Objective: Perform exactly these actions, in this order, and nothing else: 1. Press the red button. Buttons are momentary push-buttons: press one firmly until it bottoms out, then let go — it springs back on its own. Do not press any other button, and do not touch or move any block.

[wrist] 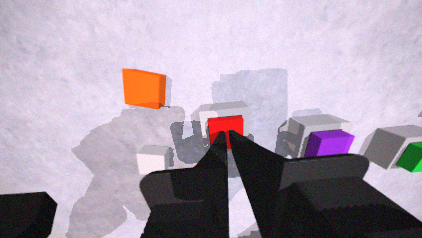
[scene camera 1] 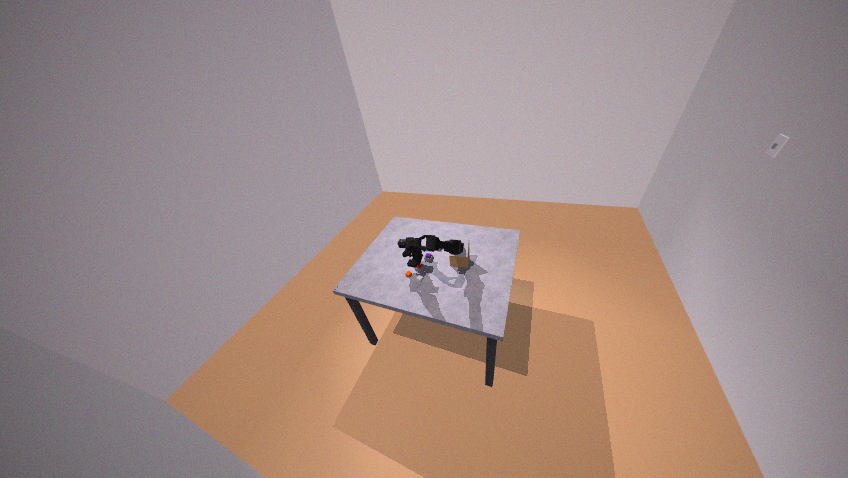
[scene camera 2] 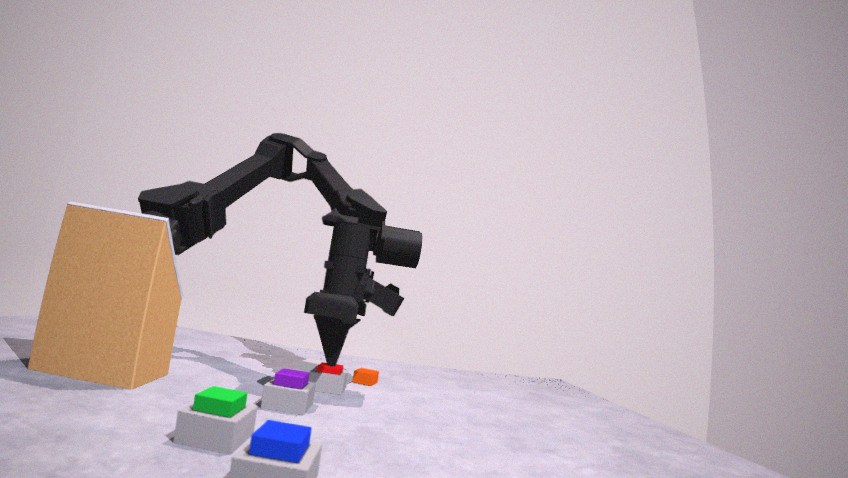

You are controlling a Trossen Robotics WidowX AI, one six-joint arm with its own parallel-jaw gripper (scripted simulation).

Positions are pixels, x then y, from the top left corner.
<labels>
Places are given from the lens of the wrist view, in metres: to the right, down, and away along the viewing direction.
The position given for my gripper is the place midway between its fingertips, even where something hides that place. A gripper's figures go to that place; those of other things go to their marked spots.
my gripper (wrist: 226,134): 0.01, 0.01, 0.11
orange block (wrist: 142,88): -0.06, -0.03, 0.11
small white block (wrist: 150,158): -0.07, 0.05, 0.14
purple button (wrist: 330,142): 0.12, 0.02, 0.11
The marked spots on the purple button and the orange block are 0.19 m apart.
</labels>
